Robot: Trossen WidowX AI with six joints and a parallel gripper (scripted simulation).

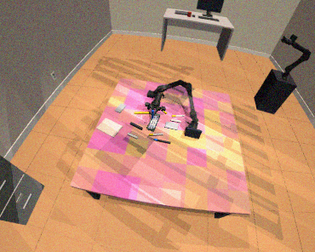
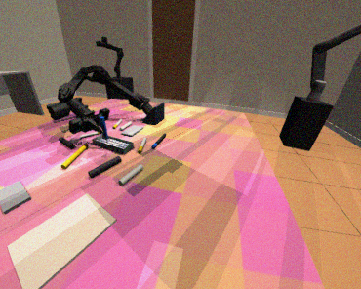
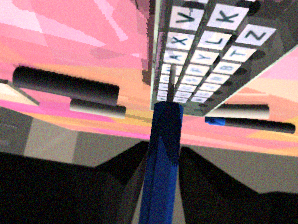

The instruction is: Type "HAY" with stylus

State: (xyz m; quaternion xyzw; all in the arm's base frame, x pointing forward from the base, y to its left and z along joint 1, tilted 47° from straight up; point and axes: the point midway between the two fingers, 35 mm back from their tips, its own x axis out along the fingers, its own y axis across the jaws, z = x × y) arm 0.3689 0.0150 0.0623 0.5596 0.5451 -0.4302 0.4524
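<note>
Right now my gripper tip is 10 mm above the blue stylus. The rest, counted from my gripper tip: grey block: 340 mm ahead, 60 mm to the right, 70 mm below; yellow marker: 120 mm ahead, 60 mm to the right, 70 mm below; blue-tipped pen: 120 mm behind, 190 mm to the left, 70 mm below.
</note>
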